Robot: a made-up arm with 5 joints. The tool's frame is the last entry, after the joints.
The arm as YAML. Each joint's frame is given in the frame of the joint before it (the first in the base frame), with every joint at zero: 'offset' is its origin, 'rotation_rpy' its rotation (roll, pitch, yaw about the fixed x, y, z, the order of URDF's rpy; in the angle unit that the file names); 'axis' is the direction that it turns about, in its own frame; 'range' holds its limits. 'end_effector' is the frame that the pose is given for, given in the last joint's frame.
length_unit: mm
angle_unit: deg
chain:
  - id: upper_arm
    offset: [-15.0, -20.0, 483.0]
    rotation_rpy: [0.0, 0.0, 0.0]
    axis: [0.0, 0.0, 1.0]
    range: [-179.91, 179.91]
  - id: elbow
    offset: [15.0, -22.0, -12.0]
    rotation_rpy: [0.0, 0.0, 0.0]
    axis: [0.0, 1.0, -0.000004]
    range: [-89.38, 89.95]
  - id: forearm
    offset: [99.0, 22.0, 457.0]
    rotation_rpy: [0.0, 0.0, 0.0]
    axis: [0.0, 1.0, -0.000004]
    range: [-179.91, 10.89]
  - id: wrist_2
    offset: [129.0, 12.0, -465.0]
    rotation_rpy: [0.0, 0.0, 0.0]
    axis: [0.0, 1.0, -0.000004]
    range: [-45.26, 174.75]
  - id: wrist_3
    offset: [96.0, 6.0, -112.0]
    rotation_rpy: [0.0, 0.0, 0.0]
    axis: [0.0, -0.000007, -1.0]
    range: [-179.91, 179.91]
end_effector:
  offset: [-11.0, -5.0, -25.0]
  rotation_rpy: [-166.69, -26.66, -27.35]
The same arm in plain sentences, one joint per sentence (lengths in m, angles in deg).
The arm has five revolute joints in a row. What follows holds with every joint at zero, and every direction is one of the base frame's.
The first joint sits 0.015 m along -x and 0.02 m along -y and 0.483 m along +z from the base frame's origin and turns about +z, from -179.91 to 179.91 deg.
The second joint sits 0.015 m along +x and 0.022 m along -y and 0.012 m along -z from the first joint and turns about +y, from -89.38 to 89.95 deg.
The third joint sits 0.099 m along +x and 0.022 m along +y and 0.457 m along +z from the second joint and turns about +y, from -179.91 to 10.89 deg.
The fourth joint sits 0.129 m along +x and 0.012 m along +y and 0.465 m along -z from the third joint and turns about +y, from -45.26 to 174.75 deg.
The fifth joint sits 0.096 m along +x and 0.006 m along +y and 0.112 m along -z from the fourth joint and turns about -z, from -179.91 to 179.91 deg.
The tool frame, which is the frame that the pose is given for, sits 0.011 m along -x and 0.005 m along -y and 0.025 m along -z from the fifth joint; its axes are the base frame's turned by roll -166.69, pitch -26.66 and yaw -27.35 deg (as in URDF: about the fixed x, then y, then z).

